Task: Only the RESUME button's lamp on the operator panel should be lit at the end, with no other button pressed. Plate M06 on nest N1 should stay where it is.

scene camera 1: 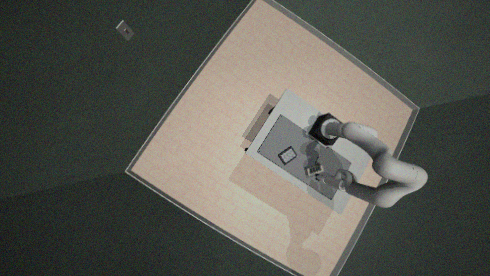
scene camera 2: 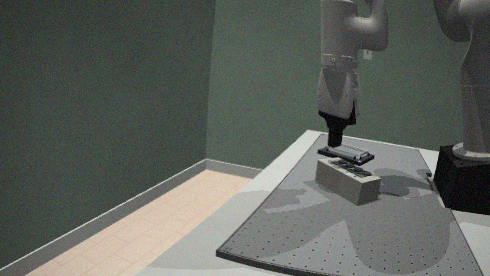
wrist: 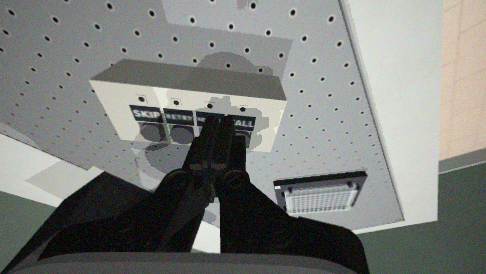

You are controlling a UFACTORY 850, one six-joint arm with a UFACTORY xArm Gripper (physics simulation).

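The operator panel (scene camera 1: 314, 171) (scene camera 2: 345, 185) (wrist: 112, 97) is a beige box with several dark round buttons. In the wrist view its labels SKIP (wrist: 146, 114) and RETRY (wrist: 179, 117) show; my fingers partly cover the third label and the CALL label (wrist: 245, 123). The small lamps (wrist: 141, 99) above the labels look dark. My gripper (scene camera 2: 335, 144) (wrist: 223, 133) is shut and empty, raised above the panel, its tips in front of the third and fourth labels in the wrist view. A pale ribbed plate (scene camera 1: 288, 155) (scene camera 2: 345, 151) (wrist: 322, 199) sits on the dark nest (wrist: 320, 178); no M06 or N1 marking is readable.
The panel and nest stand on a grey perforated board (scene camera 1: 275, 135) (scene camera 2: 280, 240) (wrist: 325, 95) on a white table (scene camera 1: 291, 100) (wrist: 395, 100). The arm's black base (scene camera 1: 316, 134) (scene camera 2: 460, 187) stands beside the board. The nest is beyond the panel in the second scene view.
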